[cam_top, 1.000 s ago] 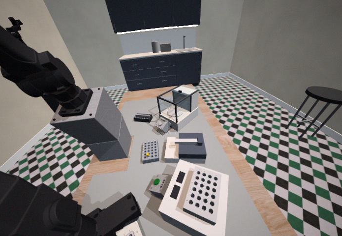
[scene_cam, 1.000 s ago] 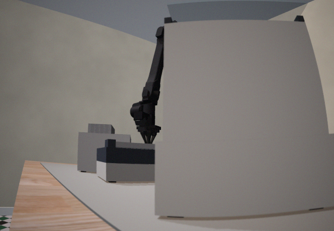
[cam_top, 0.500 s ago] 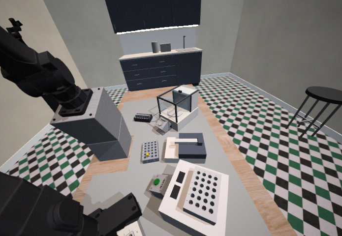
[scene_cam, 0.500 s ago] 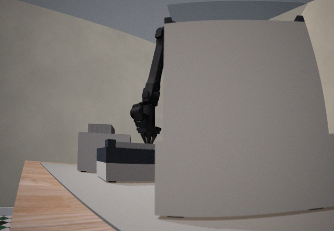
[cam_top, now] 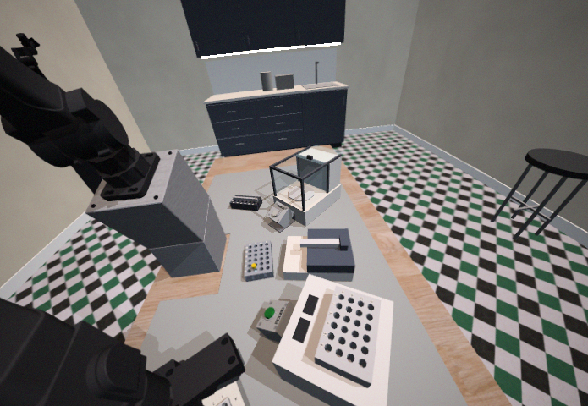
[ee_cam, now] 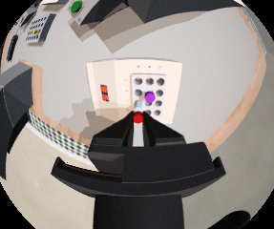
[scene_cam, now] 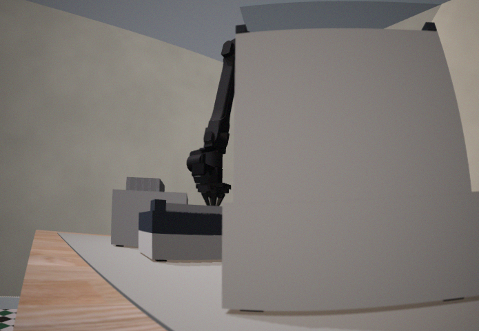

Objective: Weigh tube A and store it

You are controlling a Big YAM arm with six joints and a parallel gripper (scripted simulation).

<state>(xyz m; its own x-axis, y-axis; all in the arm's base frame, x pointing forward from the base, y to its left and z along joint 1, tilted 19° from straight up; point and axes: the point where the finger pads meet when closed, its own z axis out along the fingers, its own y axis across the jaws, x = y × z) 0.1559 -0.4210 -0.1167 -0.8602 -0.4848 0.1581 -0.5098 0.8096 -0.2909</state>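
My hand is 2 cm to the right of the dry block and 7 cm above it. From my hand the other things lie so: yellow-capped tube: 5 cm ahead, 32 cm to the left, 8 cm below; then spectrophotometer: 25 cm ahead, 35 cm to the left, 4 cm below; then tube rack: 6 cm ahead, 37 cm to the left, 9 cm below.
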